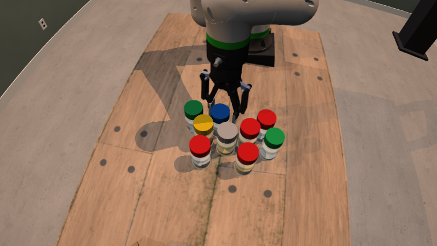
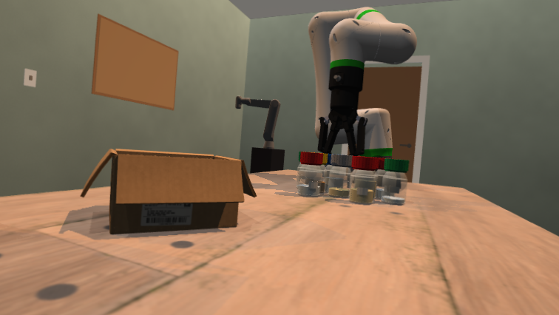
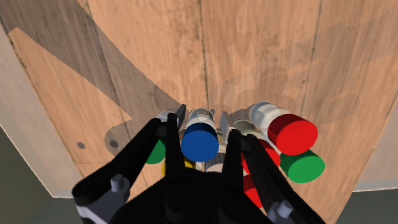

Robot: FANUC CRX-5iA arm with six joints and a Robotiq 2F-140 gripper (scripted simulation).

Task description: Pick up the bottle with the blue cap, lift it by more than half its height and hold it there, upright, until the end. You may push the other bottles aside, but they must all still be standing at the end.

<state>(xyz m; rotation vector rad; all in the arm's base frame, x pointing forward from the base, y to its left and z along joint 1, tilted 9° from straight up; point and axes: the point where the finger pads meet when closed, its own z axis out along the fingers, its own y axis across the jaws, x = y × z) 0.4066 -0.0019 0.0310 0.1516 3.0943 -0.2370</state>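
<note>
Right now my hand is 20 mm short of the blue-capped bottle and 20 mm above it. The rest, counted from my hand: grey-capped bottle (80 mm ahead, 40 mm to the left, 20 mm below); then yellow-capped bottle (80 mm ahead, 30 mm to the right, 20 mm below).
</note>
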